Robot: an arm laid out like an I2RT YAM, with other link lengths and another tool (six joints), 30 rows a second.
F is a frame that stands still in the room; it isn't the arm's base.
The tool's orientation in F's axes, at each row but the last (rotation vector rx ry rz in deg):
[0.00 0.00 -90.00]
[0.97 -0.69 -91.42]
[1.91 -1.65 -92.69]
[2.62 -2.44 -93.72]
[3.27 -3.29 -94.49]
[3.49 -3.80 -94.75]
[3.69 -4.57 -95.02]
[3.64 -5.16 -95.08]
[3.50 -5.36 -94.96]
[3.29 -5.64 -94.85]
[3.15 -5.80 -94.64]
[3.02 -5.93 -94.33]
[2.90 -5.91 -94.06]
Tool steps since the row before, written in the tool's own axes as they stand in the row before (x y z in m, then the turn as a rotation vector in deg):
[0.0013 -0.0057 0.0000 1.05 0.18 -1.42]
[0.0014 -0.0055 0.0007 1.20 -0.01 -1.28]
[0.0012 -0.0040 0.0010 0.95 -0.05 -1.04]
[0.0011 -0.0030 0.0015 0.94 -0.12 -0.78]
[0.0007 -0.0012 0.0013 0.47 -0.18 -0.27]
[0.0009 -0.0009 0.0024 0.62 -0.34 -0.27]
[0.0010 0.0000 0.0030 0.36 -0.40 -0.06]
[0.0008 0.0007 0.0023 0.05 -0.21 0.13]
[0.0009 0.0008 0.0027 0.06 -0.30 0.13]
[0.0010 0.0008 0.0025 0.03 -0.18 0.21]
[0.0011 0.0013 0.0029 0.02 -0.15 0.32]
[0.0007 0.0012 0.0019 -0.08 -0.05 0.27]
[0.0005 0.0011 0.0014 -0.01 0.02 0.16]
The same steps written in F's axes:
[-0.0057 -0.0013 0.0000 0.18 -1.05 -1.42]
[-0.0055 -0.0013 0.0006 -0.02 -1.20 -1.28]
[-0.0041 -0.0010 0.0008 -0.05 -0.94 -1.04]
[-0.0031 -0.0009 0.0013 -0.14 -0.93 -0.79]
[-0.0013 -0.0006 0.0012 -0.20 -0.46 -0.28]
[-0.0012 -0.0008 0.0023 -0.37 -0.59 -0.30]
[-0.0004 -0.0010 0.0030 -0.42 -0.32 -0.09]
[0.0004 -0.0008 0.0024 -0.23 -0.03 0.11]
[0.0005 -0.0009 0.0028 -0.32 -0.03 0.10]
[0.0005 -0.0010 0.0026 -0.20 -0.01 0.19]
[0.0009 -0.0011 0.0030 -0.18 0.00 0.30]
[0.0010 -0.0007 0.0020 -0.07 0.09 0.26]
[0.0009 -0.0005 0.0015 0.01 0.01 0.16]

